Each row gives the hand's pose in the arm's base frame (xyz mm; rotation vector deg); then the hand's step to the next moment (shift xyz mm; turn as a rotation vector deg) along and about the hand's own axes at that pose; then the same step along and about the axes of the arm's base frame.
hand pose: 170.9 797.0 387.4 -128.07 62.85 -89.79
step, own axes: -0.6 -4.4 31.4 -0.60 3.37 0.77
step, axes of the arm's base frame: 29.4 -4.1 -11.2 -0.96 -2.16 -2.59
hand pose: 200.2 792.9 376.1 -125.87 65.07 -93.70
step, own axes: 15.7 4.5 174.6 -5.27 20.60 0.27
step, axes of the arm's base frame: 152.9 -63.9 -57.3 -9.92 -10.88 -15.34
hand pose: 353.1 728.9 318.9 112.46 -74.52 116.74
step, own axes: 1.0 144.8 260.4 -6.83 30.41 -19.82
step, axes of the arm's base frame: 132.7 -241.6 -113.1 -31.28 -5.14 -18.96
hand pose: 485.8 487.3 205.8 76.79 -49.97 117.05
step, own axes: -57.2 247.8 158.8 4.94 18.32 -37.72
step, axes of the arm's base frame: -68.8 -285.3 -61.2 -37.03 17.28 -10.63
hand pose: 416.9 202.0 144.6 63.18 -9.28 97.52
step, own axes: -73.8 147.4 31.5 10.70 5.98 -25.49
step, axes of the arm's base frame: -99.4 -133.5 21.4 -20.00 19.53 -4.31
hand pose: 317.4 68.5 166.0 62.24 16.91 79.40
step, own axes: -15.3 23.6 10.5 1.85 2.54 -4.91
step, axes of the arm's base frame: -10.9 -22.3 16.8 -4.79 3.33 0.12
